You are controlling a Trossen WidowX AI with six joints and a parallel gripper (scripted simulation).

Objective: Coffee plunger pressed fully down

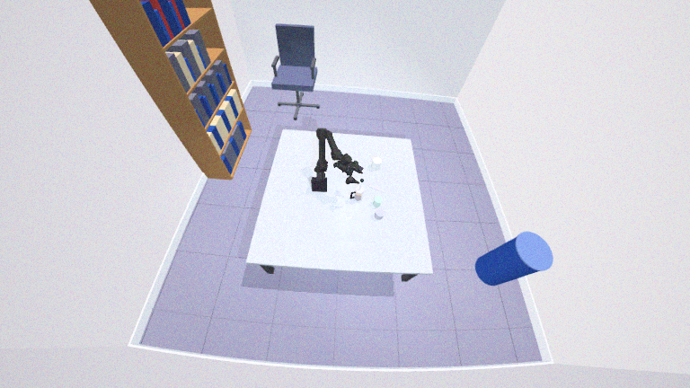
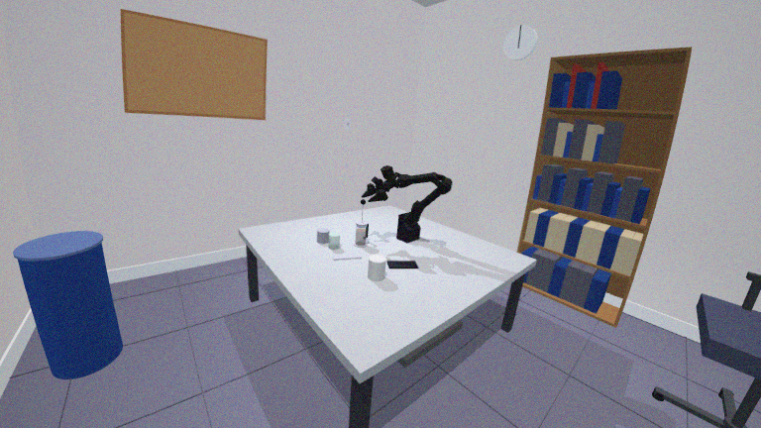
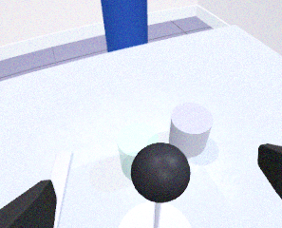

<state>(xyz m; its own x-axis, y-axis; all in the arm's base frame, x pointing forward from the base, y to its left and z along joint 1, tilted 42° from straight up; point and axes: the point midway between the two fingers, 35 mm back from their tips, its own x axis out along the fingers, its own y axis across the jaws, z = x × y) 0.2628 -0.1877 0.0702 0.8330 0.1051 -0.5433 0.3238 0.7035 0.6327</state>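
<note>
The coffee press lies 1 cm behind my gripper tip, 1 cm to the right of it and 15 cm below it. Round my gripper tip: white cup: 20 cm ahead, 31 cm to the left, 23 cm below.
</note>
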